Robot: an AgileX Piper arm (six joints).
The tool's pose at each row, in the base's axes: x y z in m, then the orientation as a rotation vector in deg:
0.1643, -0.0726, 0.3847, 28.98, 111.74, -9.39
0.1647, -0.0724, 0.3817, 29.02, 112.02, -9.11
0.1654, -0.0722, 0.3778, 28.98, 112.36, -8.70
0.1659, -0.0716, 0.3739, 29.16, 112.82, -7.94
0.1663, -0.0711, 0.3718, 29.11, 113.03, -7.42
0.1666, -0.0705, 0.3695, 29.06, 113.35, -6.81
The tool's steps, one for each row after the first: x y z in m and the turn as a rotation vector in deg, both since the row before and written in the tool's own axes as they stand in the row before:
0.0026, 0.0000, 0.0015, -0.15, 0.31, 0.09
0.0033, 0.0000, 0.0022, -0.28, 0.38, 0.08
0.0035, 0.0003, 0.0019, -0.41, 0.58, 0.36
0.0019, 0.0003, 0.0011, -0.37, 0.27, 0.15
0.0021, 0.0004, 0.0011, -0.42, 0.39, 0.17

